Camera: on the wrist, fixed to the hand. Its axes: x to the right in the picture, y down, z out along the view.
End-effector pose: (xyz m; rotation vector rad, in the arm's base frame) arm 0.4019 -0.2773 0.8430 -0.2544 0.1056 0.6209
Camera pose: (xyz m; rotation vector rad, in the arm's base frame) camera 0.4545 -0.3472 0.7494 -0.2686 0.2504 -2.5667
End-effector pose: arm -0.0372 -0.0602 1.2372 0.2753 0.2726 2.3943
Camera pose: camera -0.0390 -0.0112 1.1188 -0.6367 0.4100 -0.7024
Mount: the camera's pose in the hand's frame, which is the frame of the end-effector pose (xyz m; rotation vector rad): 0.0196 -0.0666 -0.1077 -0.0542 -0.6925 3.0281
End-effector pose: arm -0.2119 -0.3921 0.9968 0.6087 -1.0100 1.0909
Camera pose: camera -0.1091 -0.3201 0.9710 0.7998 1.0297 -1.4532
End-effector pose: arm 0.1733 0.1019 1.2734 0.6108 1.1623 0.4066
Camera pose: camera 0.0787 0.0874 1.1882 -1.6986 1.3470 -2.1478
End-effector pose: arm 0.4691 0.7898 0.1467 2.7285 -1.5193 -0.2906
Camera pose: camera 0.5529 0.7994 0.2432 1.4981 2.6824 0.6319
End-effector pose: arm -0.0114 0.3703 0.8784 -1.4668 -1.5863 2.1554
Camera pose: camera 0.0271 0.4860 0.9177 0.7647 -0.9327 -0.3290
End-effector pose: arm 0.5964 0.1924 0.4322 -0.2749 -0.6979 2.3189
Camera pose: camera 0.6595 0.2906 0.3792 0.1451 -0.0124 -0.7601
